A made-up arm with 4 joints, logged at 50 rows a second.
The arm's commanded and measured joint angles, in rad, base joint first. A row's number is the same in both.
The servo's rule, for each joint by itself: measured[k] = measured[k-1] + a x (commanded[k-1-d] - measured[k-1]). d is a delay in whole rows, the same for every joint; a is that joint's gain. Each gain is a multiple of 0.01, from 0.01 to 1. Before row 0 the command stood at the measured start. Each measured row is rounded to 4 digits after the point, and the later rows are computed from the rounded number. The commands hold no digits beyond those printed.
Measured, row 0: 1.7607, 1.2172, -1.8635, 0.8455
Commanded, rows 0 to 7: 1.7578, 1.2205, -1.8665, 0.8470; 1.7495, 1.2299, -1.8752, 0.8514; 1.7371, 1.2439, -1.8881, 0.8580; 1.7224, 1.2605, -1.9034, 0.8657; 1.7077, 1.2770, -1.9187, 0.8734; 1.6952, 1.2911, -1.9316, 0.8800; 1.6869, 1.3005, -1.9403, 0.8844; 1.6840, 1.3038, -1.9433, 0.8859
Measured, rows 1 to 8: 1.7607, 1.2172, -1.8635, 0.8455; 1.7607, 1.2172, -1.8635, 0.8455; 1.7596, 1.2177, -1.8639, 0.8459; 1.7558, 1.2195, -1.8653, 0.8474; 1.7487, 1.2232, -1.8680, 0.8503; 1.7387, 1.2288, -1.8722, 0.8545; 1.7269, 1.2360, -1.8778, 0.8596; 1.7149, 1.2443, -1.8843, 0.8651
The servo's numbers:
d 2
a 0.38 0.15 0.12 0.27

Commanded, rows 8 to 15: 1.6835, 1.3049, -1.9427, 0.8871; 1.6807, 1.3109, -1.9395, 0.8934; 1.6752, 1.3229, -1.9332, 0.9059; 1.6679, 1.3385, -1.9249, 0.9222; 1.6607, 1.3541, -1.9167, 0.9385; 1.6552, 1.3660, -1.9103, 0.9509; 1.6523, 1.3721, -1.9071, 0.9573; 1.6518, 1.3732, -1.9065, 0.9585
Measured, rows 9 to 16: 1.7043, 1.2527, -1.8910, 0.8703; 1.6966, 1.2604, -1.8973, 0.8745; 1.6916, 1.2671, -1.9027, 0.8779; 1.6875, 1.2737, -1.9071, 0.8821; 1.6828, 1.2811, -1.9102, 0.8885; 1.6771, 1.2897, -1.9120, 0.8976; 1.6709, 1.2994, -1.9126, 0.9086; 1.6649, 1.3094, -1.9123, 0.9200
